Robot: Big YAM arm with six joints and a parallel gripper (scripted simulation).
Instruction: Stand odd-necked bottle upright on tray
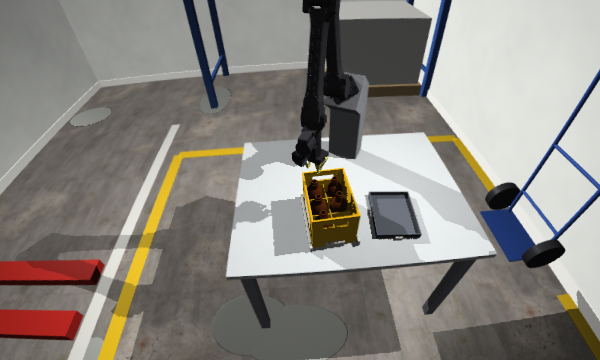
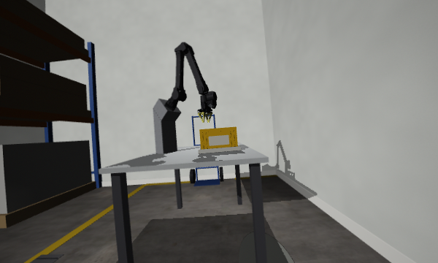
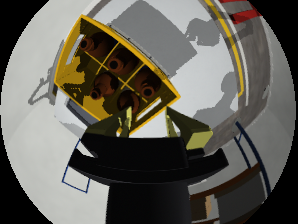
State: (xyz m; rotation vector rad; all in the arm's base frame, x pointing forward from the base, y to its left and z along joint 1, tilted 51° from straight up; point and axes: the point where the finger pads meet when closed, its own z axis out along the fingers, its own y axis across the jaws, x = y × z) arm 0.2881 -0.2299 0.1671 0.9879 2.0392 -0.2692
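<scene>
Right now the brown bottle is 3 cm ahead of my hand, 9 cm to the left of it and 15 cm below it. The rest, counted from my hand: dark tray 22 cm ahead, 28 cm to the left, 22 cm below; crate 10 cm ahead, 2 cm to the left, 15 cm below.
</scene>
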